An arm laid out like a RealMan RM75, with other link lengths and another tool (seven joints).
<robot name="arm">
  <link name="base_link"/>
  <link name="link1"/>
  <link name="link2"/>
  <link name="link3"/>
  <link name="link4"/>
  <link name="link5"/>
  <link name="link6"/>
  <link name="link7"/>
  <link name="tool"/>
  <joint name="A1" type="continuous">
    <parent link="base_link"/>
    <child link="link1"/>
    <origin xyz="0 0 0.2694" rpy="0 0 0"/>
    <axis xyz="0 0 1"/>
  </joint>
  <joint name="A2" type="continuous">
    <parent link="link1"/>
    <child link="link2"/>
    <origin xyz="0 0 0" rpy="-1.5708 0 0"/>
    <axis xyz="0 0 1"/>
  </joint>
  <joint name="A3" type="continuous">
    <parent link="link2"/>
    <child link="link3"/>
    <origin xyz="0 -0.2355 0" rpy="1.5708 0 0"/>
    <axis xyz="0 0 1"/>
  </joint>
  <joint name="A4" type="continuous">
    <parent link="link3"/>
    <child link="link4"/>
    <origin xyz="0 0 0" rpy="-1.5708 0 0"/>
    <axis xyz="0 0 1"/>
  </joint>
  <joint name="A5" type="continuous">
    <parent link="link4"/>
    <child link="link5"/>
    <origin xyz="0 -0.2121 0" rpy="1.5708 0 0"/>
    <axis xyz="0 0 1"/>
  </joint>
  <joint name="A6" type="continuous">
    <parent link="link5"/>
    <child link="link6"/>
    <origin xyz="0 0 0" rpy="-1.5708 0 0"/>
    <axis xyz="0 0 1"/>
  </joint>
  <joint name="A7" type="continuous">
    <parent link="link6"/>
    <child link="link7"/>
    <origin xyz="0 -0.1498 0" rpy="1.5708 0 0"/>
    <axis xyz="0 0 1"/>
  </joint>
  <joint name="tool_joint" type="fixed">
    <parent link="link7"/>
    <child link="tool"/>
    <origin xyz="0.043 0.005 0.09" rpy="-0.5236 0 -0.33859"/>
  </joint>
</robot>
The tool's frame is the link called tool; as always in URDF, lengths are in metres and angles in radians. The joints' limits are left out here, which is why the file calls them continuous.
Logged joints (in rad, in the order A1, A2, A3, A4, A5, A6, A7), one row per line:
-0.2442, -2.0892, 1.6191, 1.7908, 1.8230, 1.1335, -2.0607
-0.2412, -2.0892, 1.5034, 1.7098, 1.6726, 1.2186, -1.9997
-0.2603, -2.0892, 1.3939, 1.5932, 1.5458, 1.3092, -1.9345
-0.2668, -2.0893, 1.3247, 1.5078, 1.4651, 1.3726, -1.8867
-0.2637, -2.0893, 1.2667, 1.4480, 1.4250, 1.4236, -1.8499
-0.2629, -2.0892, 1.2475, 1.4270, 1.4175, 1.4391, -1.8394
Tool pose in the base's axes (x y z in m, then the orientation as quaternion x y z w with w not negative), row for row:
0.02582, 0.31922, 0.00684, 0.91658, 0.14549, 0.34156, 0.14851
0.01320, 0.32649, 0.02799, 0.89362, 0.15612, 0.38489, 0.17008
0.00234, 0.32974, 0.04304, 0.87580, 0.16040, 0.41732, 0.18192
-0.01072, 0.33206, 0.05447, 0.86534, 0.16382, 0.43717, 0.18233
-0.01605, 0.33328, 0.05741, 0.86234, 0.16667, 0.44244, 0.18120
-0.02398, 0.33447, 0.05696, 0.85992, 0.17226, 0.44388, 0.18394
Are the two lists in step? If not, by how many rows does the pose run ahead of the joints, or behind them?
The pose runs 1 row ahead of the joints: the pose in row i belongs to the joints in row i + 1.
